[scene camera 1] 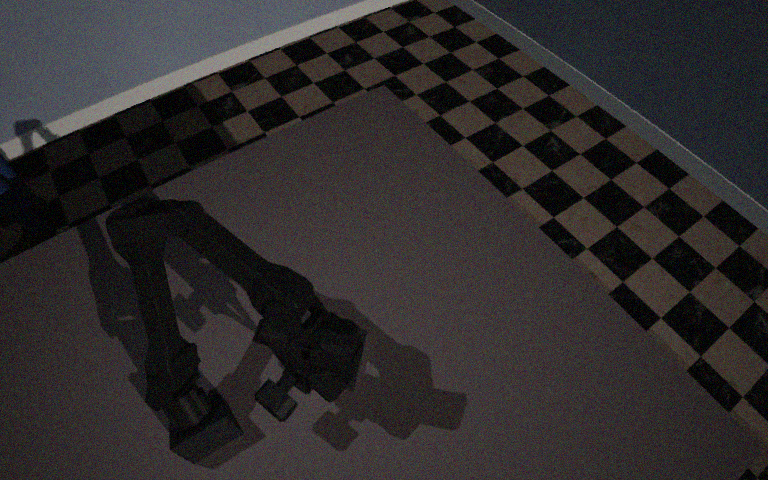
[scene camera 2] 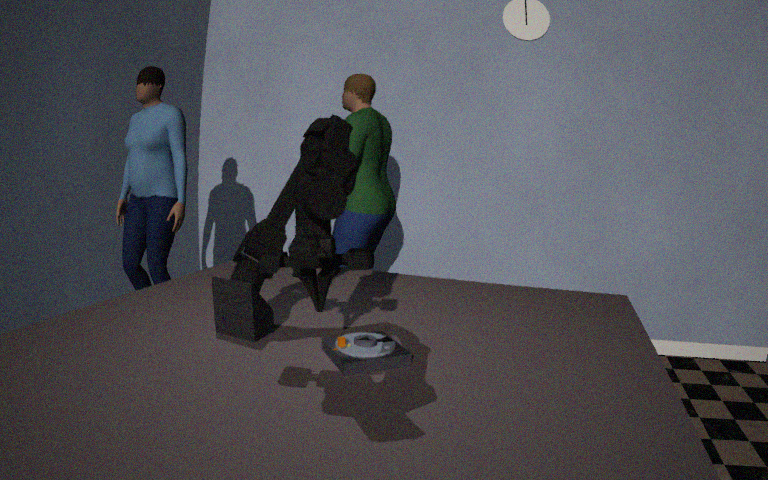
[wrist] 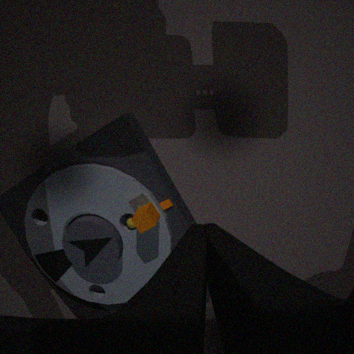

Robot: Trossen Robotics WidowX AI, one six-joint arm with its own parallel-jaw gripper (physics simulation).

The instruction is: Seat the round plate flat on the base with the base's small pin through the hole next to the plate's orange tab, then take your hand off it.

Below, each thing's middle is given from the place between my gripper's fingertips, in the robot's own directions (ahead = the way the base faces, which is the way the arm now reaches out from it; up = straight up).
Labels:
I see my gripper 7 cm to the right of the round grey plate (scene camera 2: 385,345), 6 cm above it and 5 cm short of it. From my hand the other things lie so: round hub (wrist: 91,243) 7 cm to the left, 7 cm below, 5 cm ahead.

